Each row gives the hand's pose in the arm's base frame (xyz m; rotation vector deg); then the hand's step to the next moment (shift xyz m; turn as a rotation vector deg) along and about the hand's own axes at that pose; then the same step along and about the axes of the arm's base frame.
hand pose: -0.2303 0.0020 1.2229 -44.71 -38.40 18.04
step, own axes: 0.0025 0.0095 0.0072 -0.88 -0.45 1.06
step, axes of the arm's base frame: -0.0031 0.0116 -0.0021 -1.35 -0.17 0.50
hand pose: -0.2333 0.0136 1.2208 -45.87 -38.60 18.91
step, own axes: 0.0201 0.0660 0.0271 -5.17 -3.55 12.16
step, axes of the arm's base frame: -0.0046 0.0688 -0.0272 -11.87 1.68 6.60
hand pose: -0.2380 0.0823 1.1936 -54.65 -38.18 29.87
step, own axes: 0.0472 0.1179 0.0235 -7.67 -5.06 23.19
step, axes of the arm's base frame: 0.0022 0.1020 -0.0792 -21.32 5.50 11.72
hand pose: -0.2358 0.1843 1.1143 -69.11 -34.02 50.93
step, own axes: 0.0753 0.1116 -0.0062 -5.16 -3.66 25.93
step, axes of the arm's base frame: 0.0163 0.0710 -0.1134 -22.52 9.21 10.98
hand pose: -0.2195 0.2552 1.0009 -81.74 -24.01 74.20
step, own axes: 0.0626 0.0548 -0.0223 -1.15 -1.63 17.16
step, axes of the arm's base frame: 0.0188 0.0228 -0.0809 -14.45 7.69 5.53
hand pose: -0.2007 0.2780 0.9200 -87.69 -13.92 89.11
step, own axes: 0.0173 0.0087 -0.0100 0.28 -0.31 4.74
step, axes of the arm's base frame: 0.0080 0.0027 -0.0201 -3.94 2.46 1.02
